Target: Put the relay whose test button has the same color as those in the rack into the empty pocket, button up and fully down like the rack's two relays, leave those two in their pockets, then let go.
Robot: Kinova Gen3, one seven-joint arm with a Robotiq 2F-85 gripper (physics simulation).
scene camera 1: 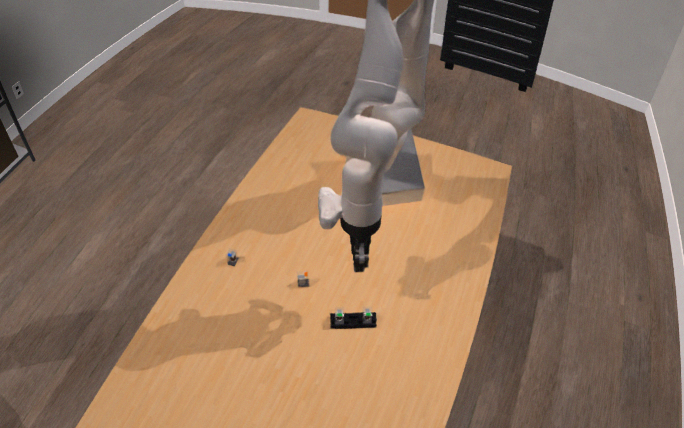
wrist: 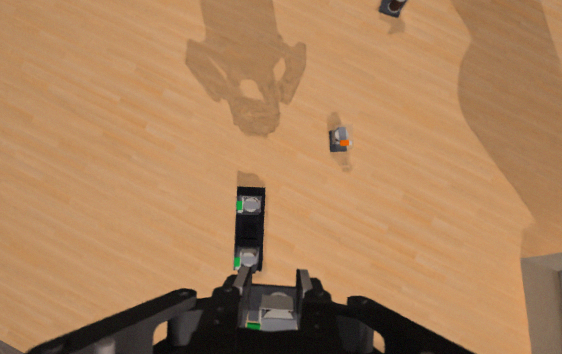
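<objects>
You can see my gripper in the wrist view and in scene camera 1. On my gripper [scene camera 1: 351,246] and [wrist: 217,317] are the same spot.
</objects>
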